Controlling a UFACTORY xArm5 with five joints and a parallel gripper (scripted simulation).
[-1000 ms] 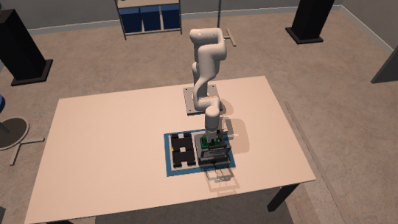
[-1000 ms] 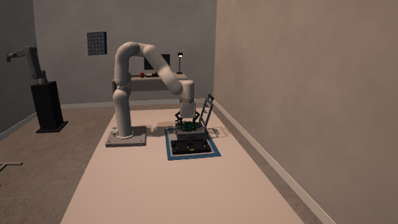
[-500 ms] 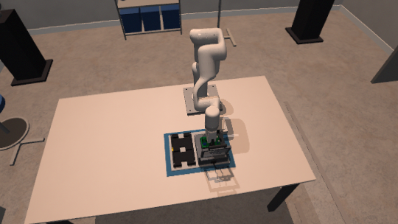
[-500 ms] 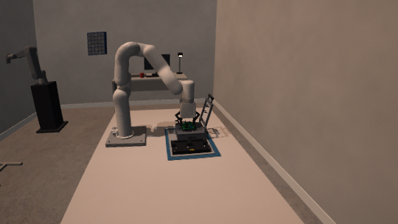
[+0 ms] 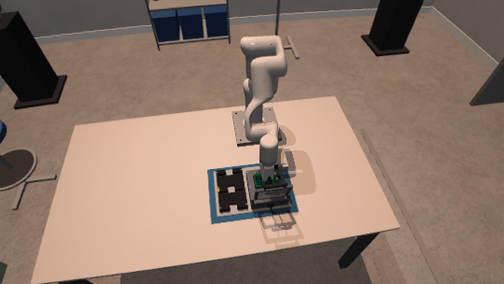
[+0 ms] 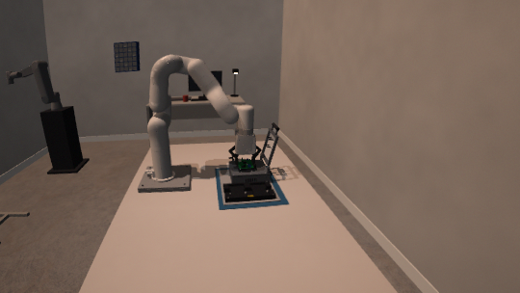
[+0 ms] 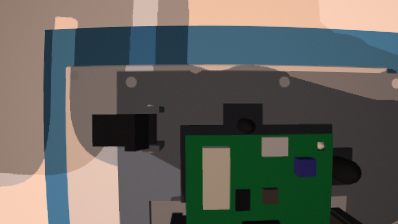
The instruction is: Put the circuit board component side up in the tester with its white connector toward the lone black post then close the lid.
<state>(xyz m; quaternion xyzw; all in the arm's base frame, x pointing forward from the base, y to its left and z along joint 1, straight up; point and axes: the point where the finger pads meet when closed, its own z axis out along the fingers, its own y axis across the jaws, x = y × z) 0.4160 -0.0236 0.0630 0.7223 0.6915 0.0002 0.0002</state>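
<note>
Right now the green circuit board is right at my hand. Round my hand: lid 12 cm ahead, 10 cm above, 1 cm to the right; black post 6 cm to the left, 6 cm behind.
</note>
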